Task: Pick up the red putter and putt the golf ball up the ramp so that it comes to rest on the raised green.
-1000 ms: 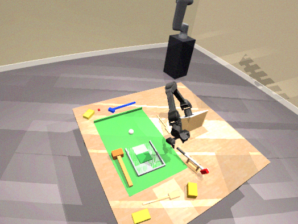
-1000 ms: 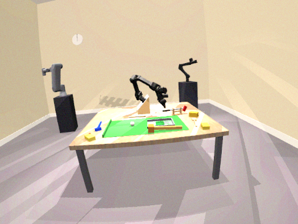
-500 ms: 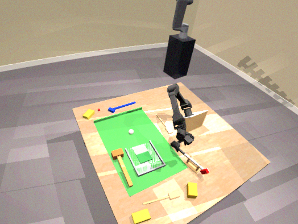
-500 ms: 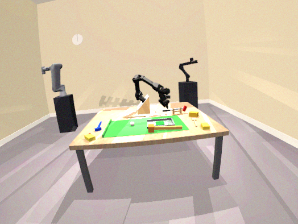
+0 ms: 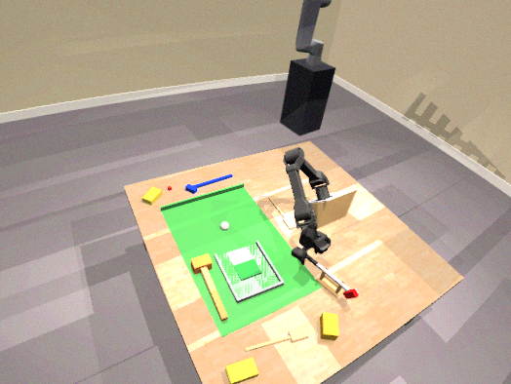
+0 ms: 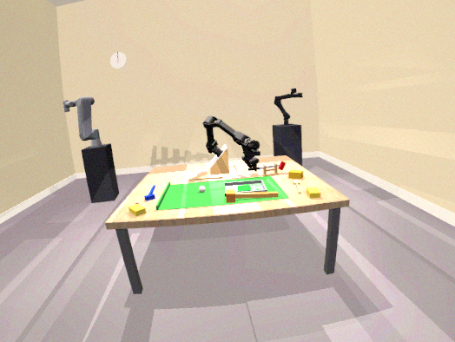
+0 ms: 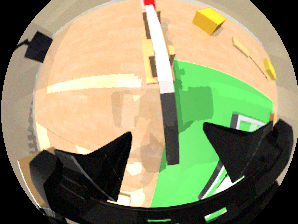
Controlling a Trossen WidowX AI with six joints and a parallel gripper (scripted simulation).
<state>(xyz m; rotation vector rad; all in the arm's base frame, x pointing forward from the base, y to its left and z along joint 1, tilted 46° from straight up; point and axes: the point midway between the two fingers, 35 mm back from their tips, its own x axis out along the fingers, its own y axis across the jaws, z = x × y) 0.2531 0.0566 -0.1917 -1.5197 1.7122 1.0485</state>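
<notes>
Now: the red putter 11 cm to the left of my gripper tip and 1 cm behind it. Round my gripper tip: small wooden rack (13 cm to the left, 2 cm below, 1 cm behind); then blue putter (72 cm to the right, 8 cm ahead, 4 cm below); then white golf ball (39 cm to the right, 19 cm ahead, 3 cm below).
</notes>
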